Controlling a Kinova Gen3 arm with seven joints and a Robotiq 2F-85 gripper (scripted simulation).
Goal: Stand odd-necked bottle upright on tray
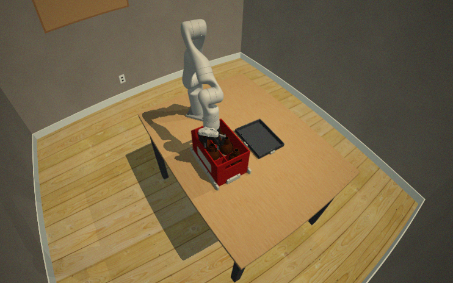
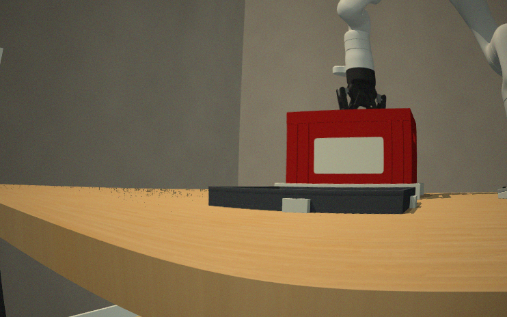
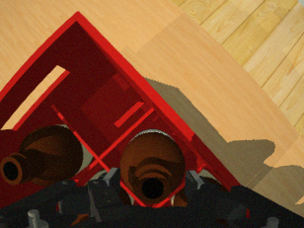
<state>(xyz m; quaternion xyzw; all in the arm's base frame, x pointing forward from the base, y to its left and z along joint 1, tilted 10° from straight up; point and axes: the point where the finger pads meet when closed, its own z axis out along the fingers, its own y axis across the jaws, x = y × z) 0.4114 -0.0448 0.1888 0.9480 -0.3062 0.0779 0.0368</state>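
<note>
My hand is 4 cm to the right of the red crate and 7 cm above it. Round my hand: dark grey tray: 7 cm behind, 33 cm to the left, 14 cm below; then glass bottle: 8 cm ahead, 10 cm to the left, 7 cm below.
</note>
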